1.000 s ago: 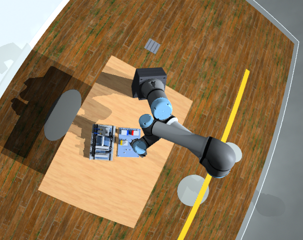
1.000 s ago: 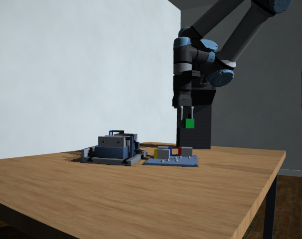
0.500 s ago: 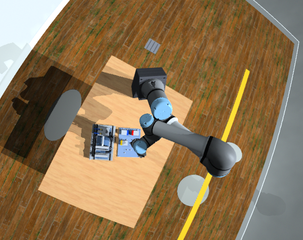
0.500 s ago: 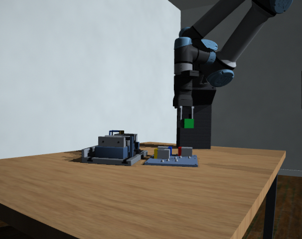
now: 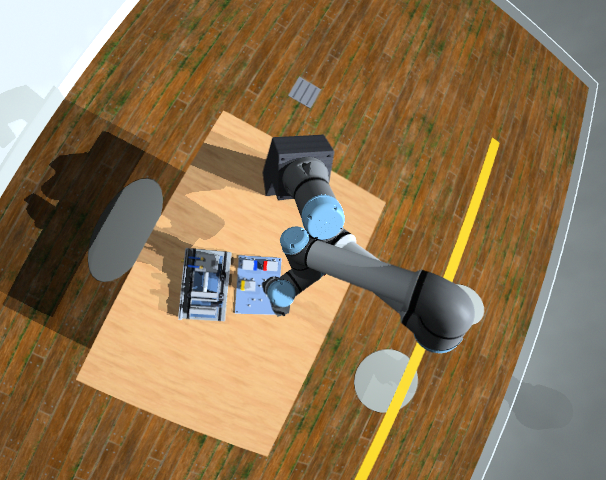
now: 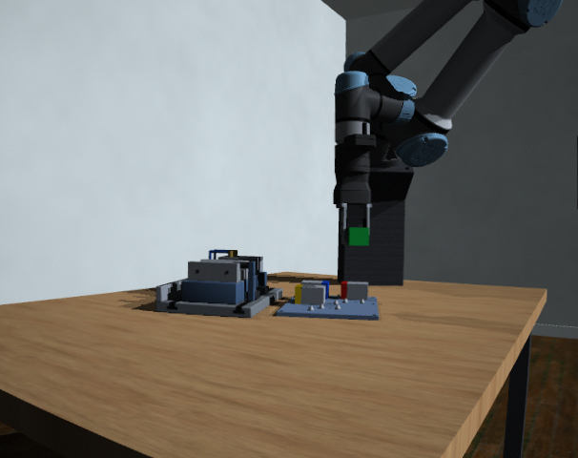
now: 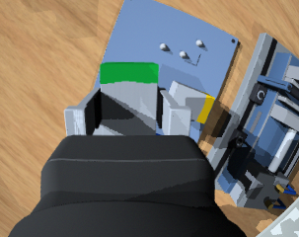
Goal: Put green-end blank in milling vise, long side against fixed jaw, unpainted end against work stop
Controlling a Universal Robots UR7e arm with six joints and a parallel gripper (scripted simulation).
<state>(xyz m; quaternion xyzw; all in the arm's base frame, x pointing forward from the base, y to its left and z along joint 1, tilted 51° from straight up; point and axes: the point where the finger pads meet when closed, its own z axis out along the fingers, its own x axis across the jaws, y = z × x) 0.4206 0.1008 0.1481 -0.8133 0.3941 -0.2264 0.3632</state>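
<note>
The green-ended blank lies 20 mm below my hand. From my hand the other things lie so: red-ended blank (140 mm below, 80 mm behind, 50 mm to the right); then blue plate (170 mm below, 40 mm to the right, 20 mm ahead); then yellow-ended blank (140 mm below, 80 mm to the right, 50 mm ahead).
</note>
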